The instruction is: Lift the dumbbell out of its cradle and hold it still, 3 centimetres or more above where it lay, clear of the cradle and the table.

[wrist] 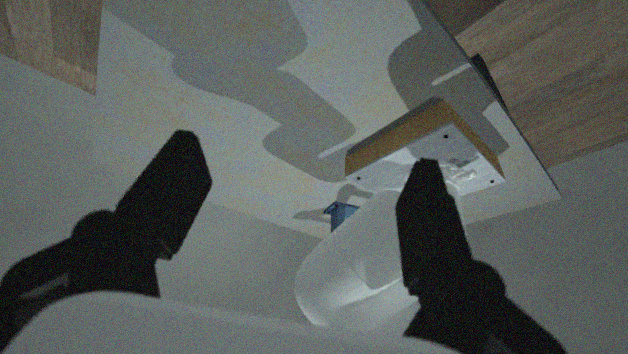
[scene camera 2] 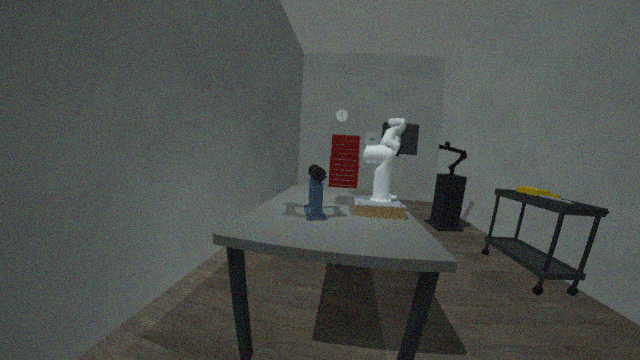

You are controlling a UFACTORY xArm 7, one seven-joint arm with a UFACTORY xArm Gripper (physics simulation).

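Places are measured from the arm's base along level axes (x ahead, y left, z up), in millimetres.
Pixels of known places: gripper, fingertip midpoint: point(wrist: 303, 169); arm's base, link origin: point(scene camera 2: 380, 200).
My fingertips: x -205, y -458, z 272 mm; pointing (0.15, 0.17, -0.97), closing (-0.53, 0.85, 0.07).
Observation:
For each thing: its top centre in the pictures, then the offset to it from my fingertips. Level surfaces: height alone.
- dumbbell, top centre: point(scene camera 2: 316, 165) 593 mm ahead, 565 mm left, 79 mm down
- blue cradle, top centre: point(wrist: 358, 272) point(scene camera 2: 316, 173) 593 mm ahead, 565 mm left, 120 mm down
- table, surface height: 338 mm down
The dumbbell point(scene camera 2: 317, 173) shows as a black round shape at the top of the blue cradle point(scene camera 2: 315, 202) point(wrist: 343, 212), an upright stand on the table. In the wrist view part of the cradle's base shows, partly covered by the arm; the dumbbell does not show there. My gripper point(wrist: 303, 169) is open, its two black fingers wide apart with nothing between them. It is high above the table, well away from the dumbbell. In scene camera 2 its fingers cannot be made out against the arm and the dark wall panel.
The white arm point(scene camera 2: 382, 175) point(wrist: 350, 270) stands on a wood-sided base block point(scene camera 2: 380, 210) point(wrist: 395, 134), to the right of the cradle in scene camera 2. The table point(scene camera 2: 330, 242) point(wrist: 135, 135) carries both. A wheeled cart point(scene camera 2: 590, 207) and a black pedestal point(scene camera 2: 448, 200) stand off to the right.

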